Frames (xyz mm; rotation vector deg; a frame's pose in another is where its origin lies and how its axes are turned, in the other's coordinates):
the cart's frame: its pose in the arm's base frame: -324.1 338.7 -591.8 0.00 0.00 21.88
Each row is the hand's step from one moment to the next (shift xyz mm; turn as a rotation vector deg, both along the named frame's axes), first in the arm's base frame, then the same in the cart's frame.
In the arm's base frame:
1: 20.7 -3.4 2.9 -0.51 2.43 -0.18
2: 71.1 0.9 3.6 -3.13 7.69 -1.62
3: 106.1 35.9 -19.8 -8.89 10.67 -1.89
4: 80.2 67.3 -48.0 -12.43 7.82 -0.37
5: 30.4 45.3 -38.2 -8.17 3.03 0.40
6: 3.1 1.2 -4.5 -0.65 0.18 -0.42
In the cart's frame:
1: 17.9 -10.9 2.9 0.43 2.45 -0.18
2: 66.3 -25.7 3.6 -0.04 8.30 -1.62
3: 111.8 -6.2 -19.8 -4.27 13.21 -1.89
4: 99.5 32.6 -48.0 -8.62 11.89 -0.37
5: 45.1 30.7 -38.2 -6.45 5.86 0.40
6: 3.3 0.0 -4.5 -0.54 0.41 -0.42

